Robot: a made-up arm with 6 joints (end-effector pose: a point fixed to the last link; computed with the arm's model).
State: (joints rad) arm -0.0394 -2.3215 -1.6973 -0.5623 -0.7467 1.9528
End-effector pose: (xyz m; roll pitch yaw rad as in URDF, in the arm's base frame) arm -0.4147 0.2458 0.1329 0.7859 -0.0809 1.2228
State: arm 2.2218 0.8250 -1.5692 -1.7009 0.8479 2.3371
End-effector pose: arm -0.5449 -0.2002 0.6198 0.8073 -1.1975 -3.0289
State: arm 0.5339 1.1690 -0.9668 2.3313 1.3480 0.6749
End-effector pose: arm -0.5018 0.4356 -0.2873 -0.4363 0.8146 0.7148
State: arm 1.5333 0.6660 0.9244 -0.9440 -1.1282 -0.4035
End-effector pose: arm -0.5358 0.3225 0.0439 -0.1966 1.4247 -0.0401
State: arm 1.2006 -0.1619 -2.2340 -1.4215 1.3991 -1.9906
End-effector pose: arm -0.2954 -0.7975 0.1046 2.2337 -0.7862 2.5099
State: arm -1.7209 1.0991 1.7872 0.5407 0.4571 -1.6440
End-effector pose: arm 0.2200 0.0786 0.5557 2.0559 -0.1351 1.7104
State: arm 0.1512 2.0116 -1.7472 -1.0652 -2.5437 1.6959
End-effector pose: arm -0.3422 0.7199 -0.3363 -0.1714 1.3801 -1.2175
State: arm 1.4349 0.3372 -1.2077 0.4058 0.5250 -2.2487
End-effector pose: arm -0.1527 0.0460 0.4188 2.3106 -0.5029 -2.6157
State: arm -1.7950 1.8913 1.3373 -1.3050 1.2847 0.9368
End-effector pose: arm 0.1334 0.3659 0.2021 0.7953 0.9293 -2.0266
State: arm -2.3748 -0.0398 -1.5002 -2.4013 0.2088 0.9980
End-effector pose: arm 0.4225 -0.3479 0.1488 -0.9316 -0.1935 -1.4445
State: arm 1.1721 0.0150 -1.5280 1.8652 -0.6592 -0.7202
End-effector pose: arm -0.3952 -0.0775 -0.0094 1.4924 -0.3095 -2.1868
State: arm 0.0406 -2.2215 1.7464 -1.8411 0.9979 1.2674
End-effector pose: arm 0.1244 -0.0758 0.0222 -1.1017 0.8120 -1.7292
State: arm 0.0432 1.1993 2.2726 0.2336 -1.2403 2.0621
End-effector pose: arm 0.2634 0.0241 -0.6470 0.6570 -0.6055 -2.0134
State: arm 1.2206 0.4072 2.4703 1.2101 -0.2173 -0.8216
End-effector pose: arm -0.3011 -0.0647 -0.2834 -1.1013 0.7370 2.3995
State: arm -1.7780 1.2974 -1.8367 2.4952 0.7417 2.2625
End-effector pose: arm 0.6426 0.8495 0.1138 -2.5140 0.8364 2.2829
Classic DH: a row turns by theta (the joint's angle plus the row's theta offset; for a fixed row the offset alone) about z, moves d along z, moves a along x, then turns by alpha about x. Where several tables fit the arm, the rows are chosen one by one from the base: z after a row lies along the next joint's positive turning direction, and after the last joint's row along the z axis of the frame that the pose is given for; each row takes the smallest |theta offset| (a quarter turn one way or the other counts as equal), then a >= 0, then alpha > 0; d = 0 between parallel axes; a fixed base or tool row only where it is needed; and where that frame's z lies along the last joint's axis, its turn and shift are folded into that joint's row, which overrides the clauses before.
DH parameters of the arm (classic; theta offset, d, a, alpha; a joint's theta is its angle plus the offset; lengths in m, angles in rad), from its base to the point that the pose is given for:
base (fixed): 0 0.07 0 -1.5708
joint 1: 1.5708 0.102 0.133 1.5708
joint 2: -1.5708 0.009 0.171 -1.5708
joint 3: 1.5708 0.404 0.088 -1.5708
joint 4: 0 0.239 -0.092 1.5708
joint 5: 0 -0.215 0.055 1.5708
joint 6: 0 -0.035 0.053 1.5708
tool (fixed): 3.1416 -0.297 0 0

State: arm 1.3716 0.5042 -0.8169 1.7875 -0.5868 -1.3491
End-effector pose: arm -0.3174 0.2052 -0.0601 1.2124 -0.7710 -2.2110
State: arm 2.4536 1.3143 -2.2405 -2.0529 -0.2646 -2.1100
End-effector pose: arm -0.6264 0.6933 0.7059 1.5584 0.3161 0.2749
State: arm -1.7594 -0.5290 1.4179 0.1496 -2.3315 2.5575
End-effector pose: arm 0.0146 0.0653 0.4001 -1.8817 0.6857 -2.5941
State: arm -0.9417 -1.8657 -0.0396 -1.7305 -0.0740 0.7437
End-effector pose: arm 0.0942 -0.1244 -0.1004 -2.0851 0.8552 2.0455
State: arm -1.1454 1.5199 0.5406 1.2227 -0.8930 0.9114
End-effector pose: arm 0.0578 0.6648 0.2257 2.1721 -1.0922 0.1952
